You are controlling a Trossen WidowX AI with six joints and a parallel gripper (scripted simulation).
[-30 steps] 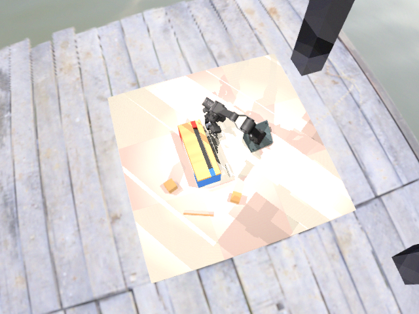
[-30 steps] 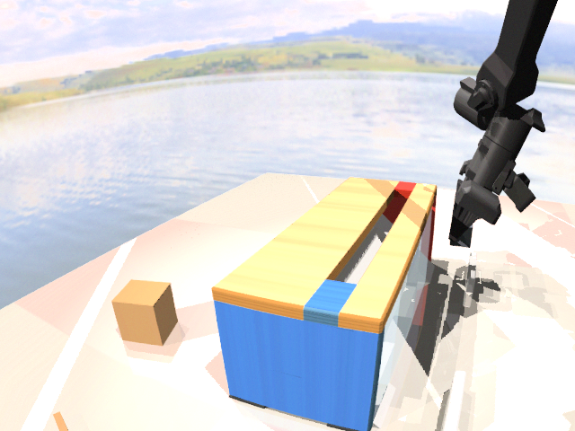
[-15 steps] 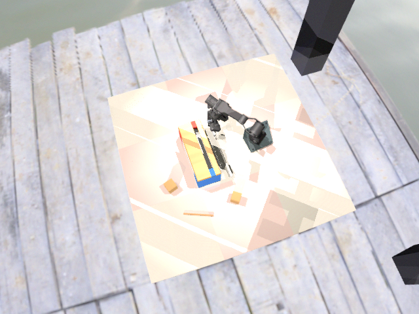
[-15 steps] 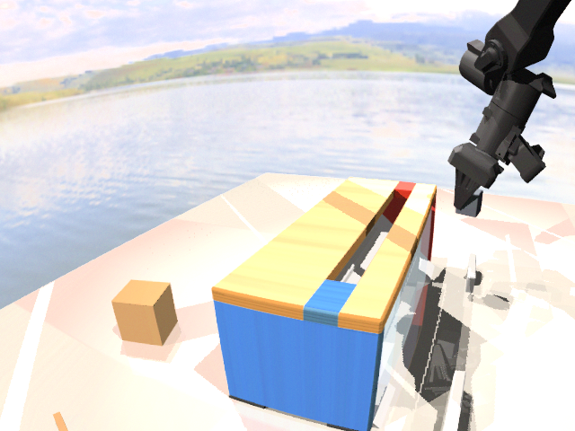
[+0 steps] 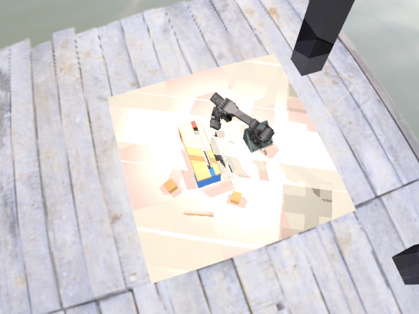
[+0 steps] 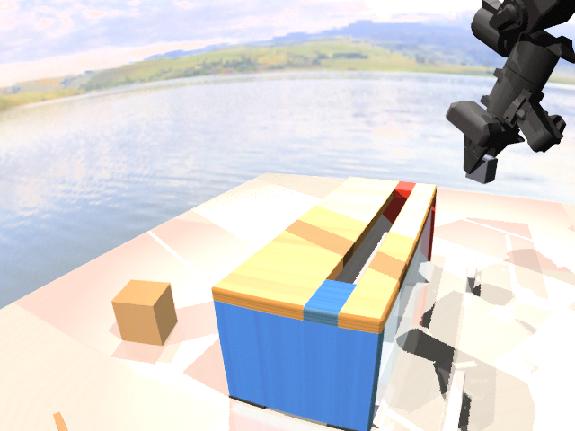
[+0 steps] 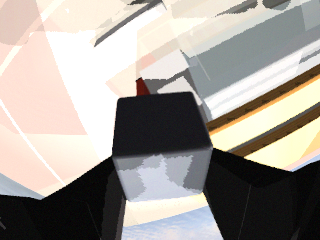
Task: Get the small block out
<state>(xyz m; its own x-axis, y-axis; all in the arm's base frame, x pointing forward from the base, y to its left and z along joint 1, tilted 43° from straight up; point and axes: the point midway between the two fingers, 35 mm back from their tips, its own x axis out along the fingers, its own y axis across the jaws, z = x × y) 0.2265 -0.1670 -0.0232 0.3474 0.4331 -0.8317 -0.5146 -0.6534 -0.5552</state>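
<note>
My gripper tip is now 1 cm to the right of the dark grey block, 1 cm below it and 1 cm past it. Round my gripper tip: box (14 cm to the left, 11 cm below, 9 cm ahead); thin wooden stick (49 cm to the left, 26 cm ahead, 17 cm below).
</note>
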